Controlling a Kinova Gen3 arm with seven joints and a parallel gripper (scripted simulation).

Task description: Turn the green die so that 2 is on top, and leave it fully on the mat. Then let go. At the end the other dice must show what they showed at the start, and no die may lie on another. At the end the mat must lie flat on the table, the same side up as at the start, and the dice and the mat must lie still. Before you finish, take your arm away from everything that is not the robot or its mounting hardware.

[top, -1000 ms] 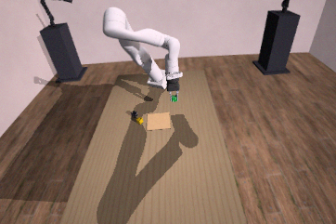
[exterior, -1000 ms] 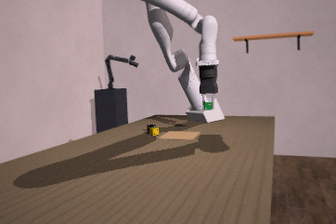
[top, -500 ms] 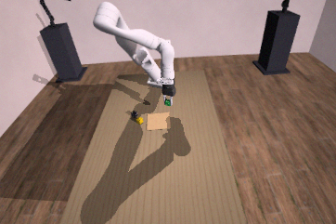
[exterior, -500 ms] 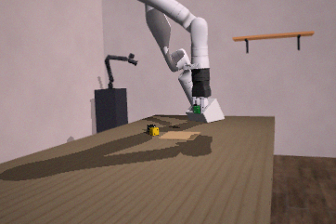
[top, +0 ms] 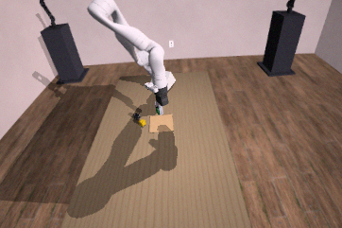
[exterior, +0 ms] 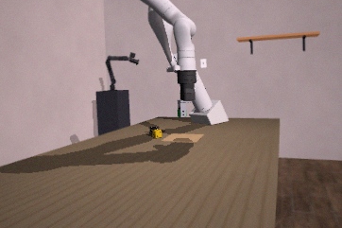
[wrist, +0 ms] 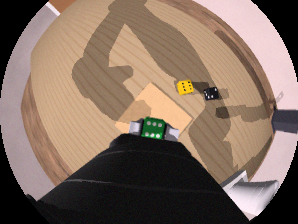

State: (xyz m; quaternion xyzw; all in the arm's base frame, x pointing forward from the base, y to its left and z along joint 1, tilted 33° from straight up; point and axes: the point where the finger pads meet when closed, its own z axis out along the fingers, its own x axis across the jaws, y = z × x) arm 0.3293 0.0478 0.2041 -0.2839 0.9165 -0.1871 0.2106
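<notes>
Right now the tan mat is 100 mm below my hand. From my hand the other things lie so: yellow die 110 mm to the right, 90 mm below, 10 mm behind; then black die 150 mm to the right, 90 mm below, 70 mm behind; then green die right at my hand.
</notes>
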